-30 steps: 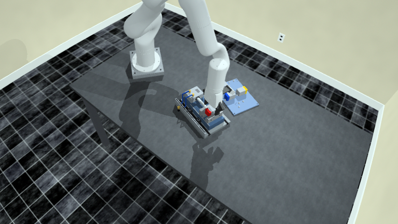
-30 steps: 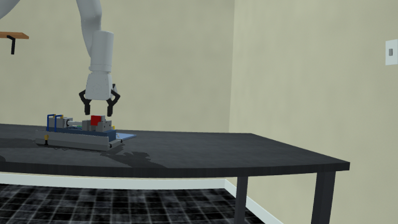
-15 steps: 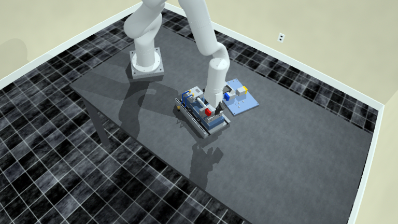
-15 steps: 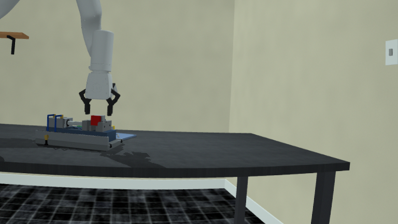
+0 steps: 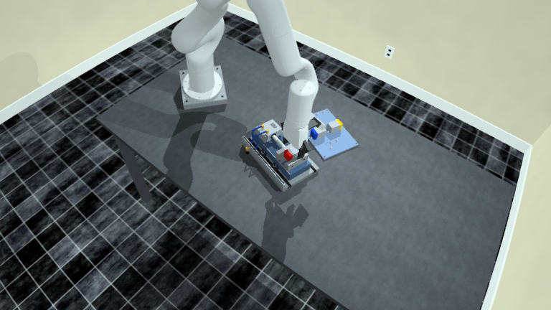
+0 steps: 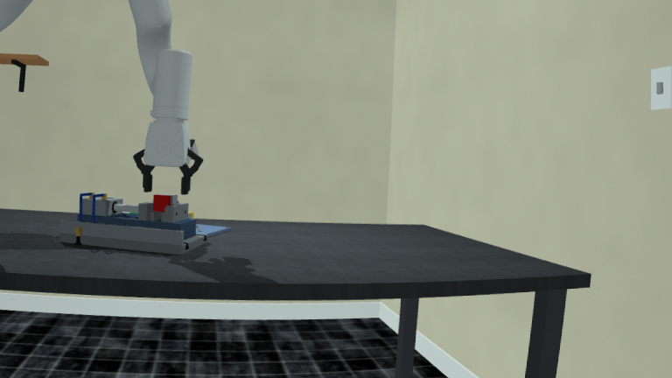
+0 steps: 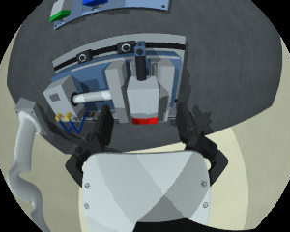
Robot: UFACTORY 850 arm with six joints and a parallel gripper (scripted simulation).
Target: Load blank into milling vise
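Now: the red-ended blank 30 mm below my hand. Also, from my hand: black work stop rod (50 mm to the left, 40 mm below); moving jaw (50 mm below, 40 mm behind, 10 mm to the left); fixed jaw (50 mm below, 30 mm ahead).
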